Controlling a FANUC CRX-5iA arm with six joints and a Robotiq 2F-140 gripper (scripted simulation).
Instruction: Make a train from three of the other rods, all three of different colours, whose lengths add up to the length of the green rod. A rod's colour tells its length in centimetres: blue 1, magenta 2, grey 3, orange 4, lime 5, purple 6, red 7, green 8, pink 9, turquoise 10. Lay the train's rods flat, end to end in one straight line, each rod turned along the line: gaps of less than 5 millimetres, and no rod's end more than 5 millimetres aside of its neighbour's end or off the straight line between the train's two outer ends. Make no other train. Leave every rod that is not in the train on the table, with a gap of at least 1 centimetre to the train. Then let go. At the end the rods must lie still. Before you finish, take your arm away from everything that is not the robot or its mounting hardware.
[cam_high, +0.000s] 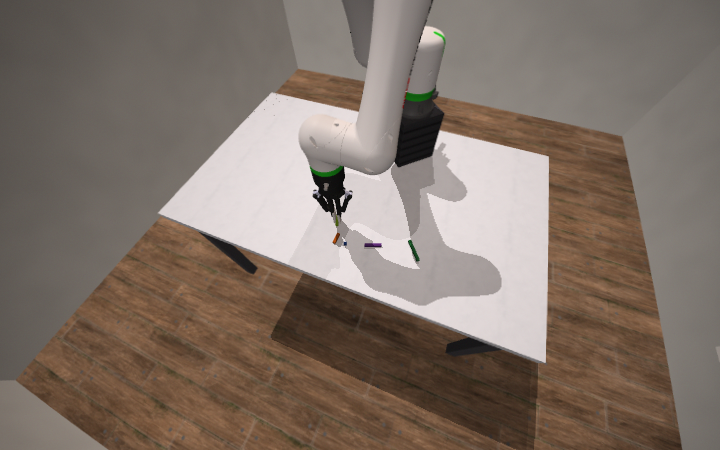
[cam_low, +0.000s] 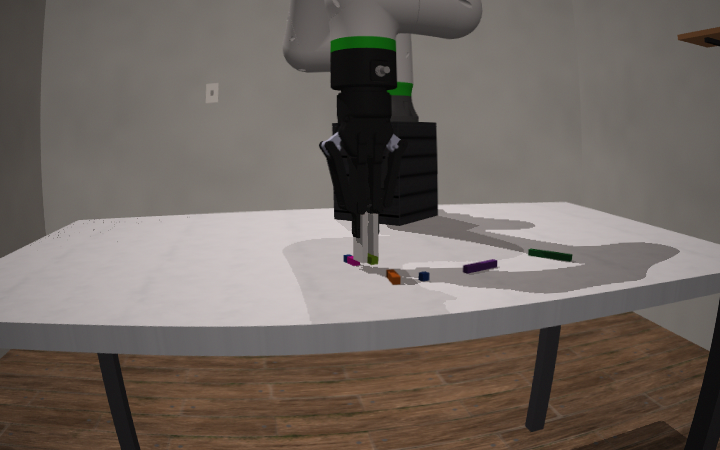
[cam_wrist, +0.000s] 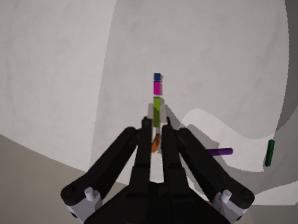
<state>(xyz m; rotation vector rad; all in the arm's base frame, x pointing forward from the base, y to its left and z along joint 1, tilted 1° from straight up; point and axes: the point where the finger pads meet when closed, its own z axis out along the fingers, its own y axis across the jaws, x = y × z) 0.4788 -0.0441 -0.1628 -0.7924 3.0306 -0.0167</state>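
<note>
My hand is 40 mm above the magenta rod, 30 mm past it and 20 mm to the left of it. Round my hand: lime rod: 30 mm below; then orange rod: 60 mm ahead, 40 mm to the left, 40 mm below; then purple rod: 160 mm to the left, 40 mm below, 20 mm ahead.
</note>
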